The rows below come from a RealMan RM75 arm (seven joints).
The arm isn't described. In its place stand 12 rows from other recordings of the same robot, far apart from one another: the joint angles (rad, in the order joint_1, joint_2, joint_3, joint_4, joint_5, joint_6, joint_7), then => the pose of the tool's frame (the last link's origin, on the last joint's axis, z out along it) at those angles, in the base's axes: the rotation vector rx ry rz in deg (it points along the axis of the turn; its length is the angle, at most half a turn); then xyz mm.
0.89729 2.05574 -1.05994 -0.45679 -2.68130 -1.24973 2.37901 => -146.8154, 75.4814, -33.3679, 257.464, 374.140, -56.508
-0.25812 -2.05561 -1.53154 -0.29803 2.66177 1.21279 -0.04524 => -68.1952, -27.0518, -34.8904, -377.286, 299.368, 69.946
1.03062 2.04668 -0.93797 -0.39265 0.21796 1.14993 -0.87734 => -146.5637, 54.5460, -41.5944, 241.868, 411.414, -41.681
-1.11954 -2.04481 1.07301 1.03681 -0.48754 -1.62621 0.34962 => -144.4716, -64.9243, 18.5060, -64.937, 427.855, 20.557
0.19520 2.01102 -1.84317 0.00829 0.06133 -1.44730 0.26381 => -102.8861, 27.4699, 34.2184, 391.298, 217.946, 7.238
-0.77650 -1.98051 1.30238 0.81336 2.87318 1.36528 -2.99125 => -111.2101, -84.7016, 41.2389, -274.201, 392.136, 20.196
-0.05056 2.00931 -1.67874 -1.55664 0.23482 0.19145 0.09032 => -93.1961, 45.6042, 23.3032, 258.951, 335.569, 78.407
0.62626 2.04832 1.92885 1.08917 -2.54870 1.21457 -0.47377 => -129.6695, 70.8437, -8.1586, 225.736, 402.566, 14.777
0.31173 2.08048 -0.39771 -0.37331 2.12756 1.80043 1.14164 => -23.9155, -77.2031, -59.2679, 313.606, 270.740, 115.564
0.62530 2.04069 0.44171 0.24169 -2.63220 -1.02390 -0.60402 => -124.1116, -47.6146, 13.1711, 243.740, 333.763, -105.159
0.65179 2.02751 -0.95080 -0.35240 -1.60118 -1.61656 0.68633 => -154.0910, -14.6495, 55.7665, 209.079, 332.296, -27.809
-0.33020 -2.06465 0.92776 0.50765 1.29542 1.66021 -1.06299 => -133.1389, -24.7840, -72.4254, -265.801, 288.497, 17.808
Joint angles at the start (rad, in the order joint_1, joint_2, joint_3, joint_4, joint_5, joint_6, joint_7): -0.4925 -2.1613 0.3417 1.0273 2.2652 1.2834 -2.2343
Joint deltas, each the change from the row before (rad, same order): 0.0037 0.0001 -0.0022 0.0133 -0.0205 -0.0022 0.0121; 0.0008 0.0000 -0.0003 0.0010 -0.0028 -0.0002 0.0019; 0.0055 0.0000 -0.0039 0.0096 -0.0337 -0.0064 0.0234; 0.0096 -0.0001 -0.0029 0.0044 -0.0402 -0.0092 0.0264; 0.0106 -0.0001 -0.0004 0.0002 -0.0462 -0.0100 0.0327; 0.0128 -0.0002 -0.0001 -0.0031 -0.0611 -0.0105 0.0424; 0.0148 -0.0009 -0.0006 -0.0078 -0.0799 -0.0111 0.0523; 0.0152 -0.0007 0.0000 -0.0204 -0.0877 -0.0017 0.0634; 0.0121 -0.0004 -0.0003 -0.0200 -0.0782 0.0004 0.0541; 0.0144 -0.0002 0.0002 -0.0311 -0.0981 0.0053 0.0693; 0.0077 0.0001 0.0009 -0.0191 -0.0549 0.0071 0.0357; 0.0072 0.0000 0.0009 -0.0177 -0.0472 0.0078 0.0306; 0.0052 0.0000 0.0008 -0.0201 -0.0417 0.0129 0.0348
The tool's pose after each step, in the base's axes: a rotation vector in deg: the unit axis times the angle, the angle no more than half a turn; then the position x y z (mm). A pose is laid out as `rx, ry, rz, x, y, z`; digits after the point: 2 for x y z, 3 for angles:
-103.479, -85.234, -40.532, -323.15, 352.32, 91.68
-103.438, -85.058, -40.652, -323.14, 352.26, 92.19
-102.909, -82.794, -42.149, -322.11, 352.85, 98.15
-102.075, -80.696, -43.836, -322.38, 352.36, 103.47
-101.354, -78.395, -45.615, -322.52, 351.77, 108.10
-100.448, -75.581, -47.981, -322.39, 350.88, 113.35
-99.088, -72.281, -51.172, -321.98, 349.60, 119.32
-98.044, -69.011, -54.671, -321.56, 347.30, 122.78
-96.807, -66.228, -57.799, -321.24, 345.17, 126.02
-95.087, -62.906, -61.645, -321.30, 341.93, 129.11
-94.081, -61.218, -63.915, -321.17, 339.84, 130.52
-93.134, -59.830, -65.850, -321.36, 337.61, 131.50
-92.651, -58.299, -67.527, -321.00, 335.55, 131.19

